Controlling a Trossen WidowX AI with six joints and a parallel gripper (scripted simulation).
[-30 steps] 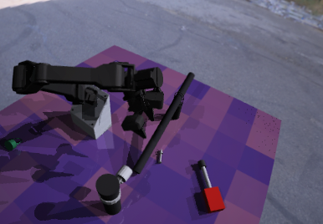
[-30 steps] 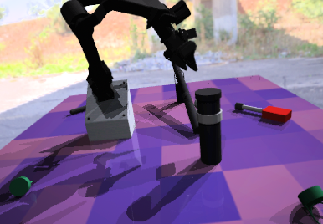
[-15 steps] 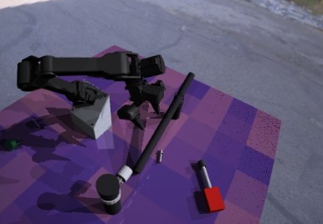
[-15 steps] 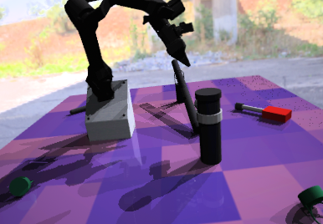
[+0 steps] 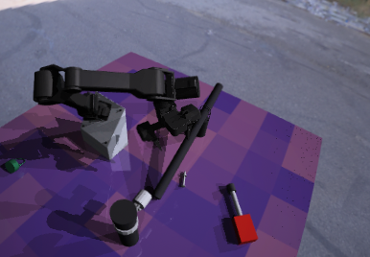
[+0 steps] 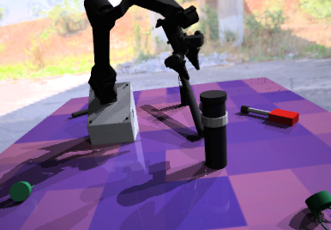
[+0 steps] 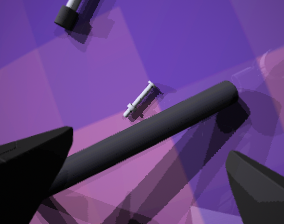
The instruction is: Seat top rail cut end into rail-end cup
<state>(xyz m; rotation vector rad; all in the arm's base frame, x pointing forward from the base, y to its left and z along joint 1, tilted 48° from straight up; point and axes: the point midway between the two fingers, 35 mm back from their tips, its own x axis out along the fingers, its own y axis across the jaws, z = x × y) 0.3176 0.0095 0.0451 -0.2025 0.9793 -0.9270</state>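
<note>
My gripper tip is 50 mm short of the small bolt, 20 mm to the right of it and 200 mm above it. From my gripper tip the other things lie so: red-handled tool 270 mm ahead, 10 mm to the left, 190 mm below.
</note>
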